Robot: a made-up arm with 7 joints.
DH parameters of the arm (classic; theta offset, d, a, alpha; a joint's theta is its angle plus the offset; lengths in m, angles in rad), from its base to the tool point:
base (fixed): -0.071 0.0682 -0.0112 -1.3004
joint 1: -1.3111 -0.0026 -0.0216 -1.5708
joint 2: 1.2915 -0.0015 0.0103 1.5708
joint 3: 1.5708 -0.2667 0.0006 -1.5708
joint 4: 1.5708 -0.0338 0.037 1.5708
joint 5: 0 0.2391 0.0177 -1.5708
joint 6: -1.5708 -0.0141 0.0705 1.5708
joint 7: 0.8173 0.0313 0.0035 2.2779
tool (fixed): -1.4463 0.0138 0 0
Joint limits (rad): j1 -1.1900..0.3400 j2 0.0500..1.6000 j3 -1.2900..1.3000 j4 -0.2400..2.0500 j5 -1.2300..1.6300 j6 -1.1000..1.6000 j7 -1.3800..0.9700
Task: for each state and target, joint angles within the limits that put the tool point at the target. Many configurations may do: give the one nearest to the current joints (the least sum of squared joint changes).
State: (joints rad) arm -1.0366 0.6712 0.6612 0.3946 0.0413 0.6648 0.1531
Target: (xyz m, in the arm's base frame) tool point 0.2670 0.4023 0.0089
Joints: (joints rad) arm -0.6240 0.7351 1.1320 0.0735 0.1088 0.6165 0.1668
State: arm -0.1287 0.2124 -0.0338 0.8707 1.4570 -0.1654 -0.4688
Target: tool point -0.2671 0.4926 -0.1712
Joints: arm 0.3400 1.0952 -0.1551 1.4818 1.5013 -0.0403 -0.4730
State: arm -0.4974 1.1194 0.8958 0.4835 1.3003 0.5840 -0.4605
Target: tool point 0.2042 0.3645 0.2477
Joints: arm -0.5838 1.3383 0.8651 0.0398 1.3484 0.5613 -0.4557
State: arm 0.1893 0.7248 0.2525 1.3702 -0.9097 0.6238 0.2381
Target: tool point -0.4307 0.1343 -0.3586
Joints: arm 0.3400 0.3692 -0.1689 1.6802 -0.6548 0.5364 0.3184
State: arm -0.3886 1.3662 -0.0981 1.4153 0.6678 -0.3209 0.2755
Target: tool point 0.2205 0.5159 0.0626
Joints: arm -0.6135 1.6000 0.2149 1.1225 0.5524 -0.4972 0.3041
